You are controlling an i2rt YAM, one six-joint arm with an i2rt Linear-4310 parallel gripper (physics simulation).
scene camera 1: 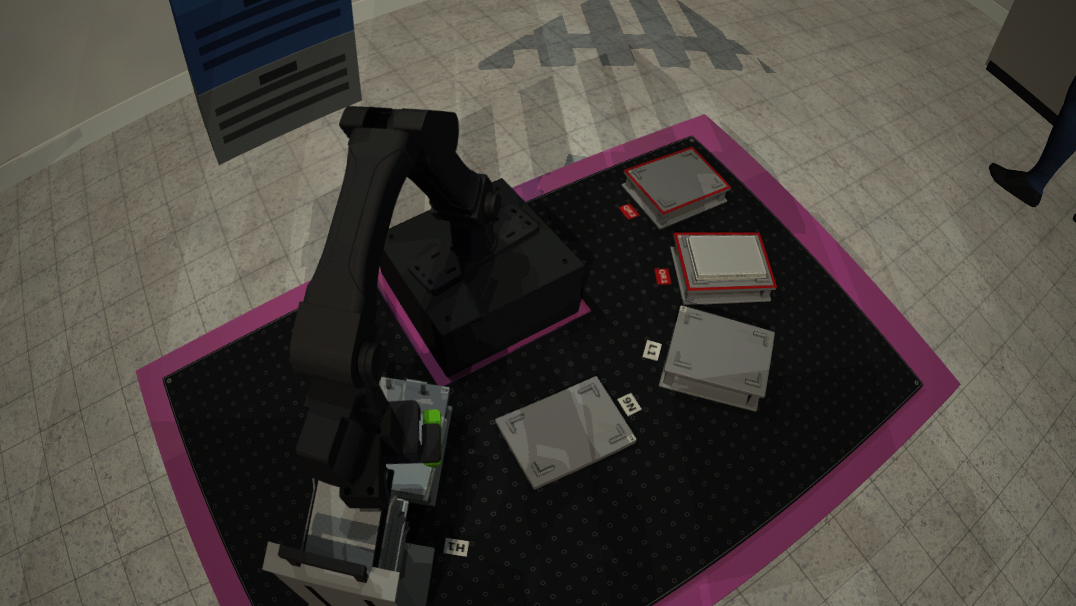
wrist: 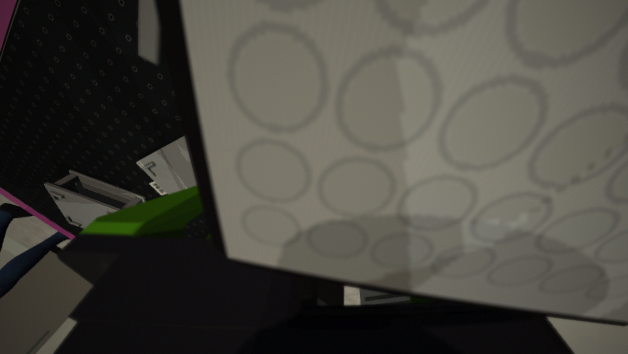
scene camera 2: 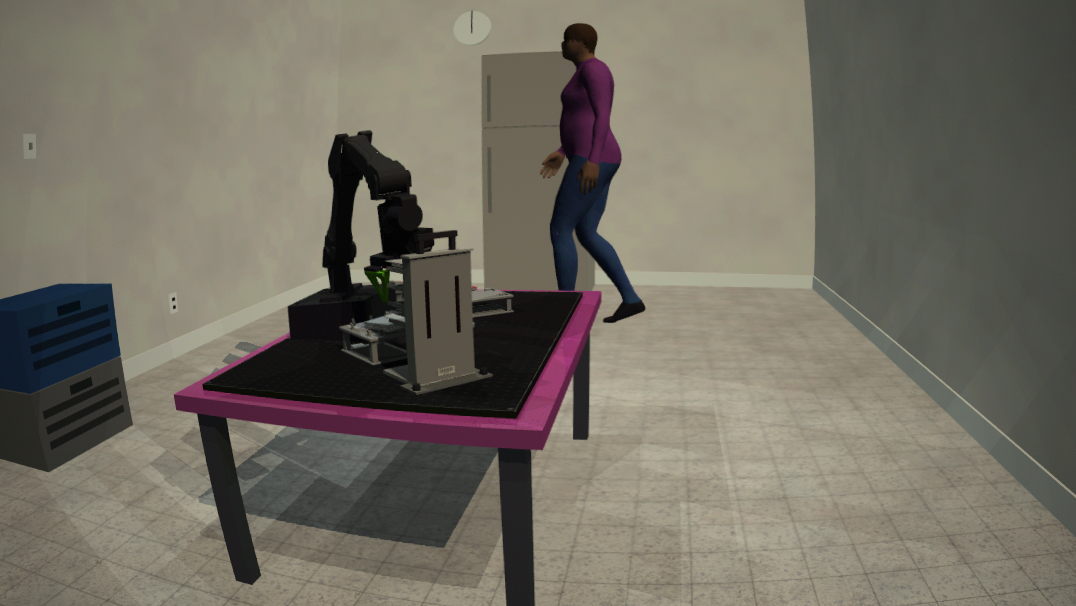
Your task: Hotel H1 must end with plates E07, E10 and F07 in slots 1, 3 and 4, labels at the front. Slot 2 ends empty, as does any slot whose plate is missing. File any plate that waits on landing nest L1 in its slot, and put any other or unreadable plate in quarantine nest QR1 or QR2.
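Frame: origin at the arm's base, x ahead, y left, z up, level; metres.
Seen in the pictures: gripper, fingertip midpoint: (scene camera 1: 396,464) (scene camera 2: 401,296); arm's base at its link origin: (scene camera 1: 473,249) (scene camera 2: 342,294).
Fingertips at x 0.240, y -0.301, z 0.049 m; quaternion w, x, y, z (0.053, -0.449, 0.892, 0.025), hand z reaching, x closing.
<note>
Offsets run from my fingertips to a thing's middle. "*": to the spot under its first point.
My gripper (scene camera 1: 425,435) (scene camera 2: 379,279) is open at the open front of hotel H1 {0.083 m ahead, 0.124 m right, 0.004 m up} (scene camera 1: 289,562) (scene camera 2: 441,339), at the mat's near left corner. A pale well plate (scene camera 1: 415,393) (wrist: 367,126) lies level right under the wrist; its face of round wells fills the wrist view. My left green finger (wrist: 154,218) lies beside the plate's left edge, and the right finger is hidden behind the plate. I cannot read a label on it. Landing nest L1 {0.109 m ahead, 0.496 m left, 0.114 m down} (scene camera 1: 717,355) shows a bare top. One red-edged quarantine nest {* 0.004 m back, 0.624 m left, 0.088 m down} (scene camera 1: 724,261) holds a plate; the other {0.191 m back, 0.715 m left, 0.119 m down} (scene camera 1: 675,179) is bare.
A flat nest marked N6 {0.044 m ahead, 0.243 m left, 0.133 m down} (scene camera 1: 565,431) lies between the hotel and L1. The arm's black base block (scene camera 1: 498,286) stands mid-mat. A person in purple (scene camera 2: 585,162) walks behind the table by a fridge (scene camera 2: 515,170). A blue-grey cabinet (scene camera 1: 274,71) stands off the table.
</note>
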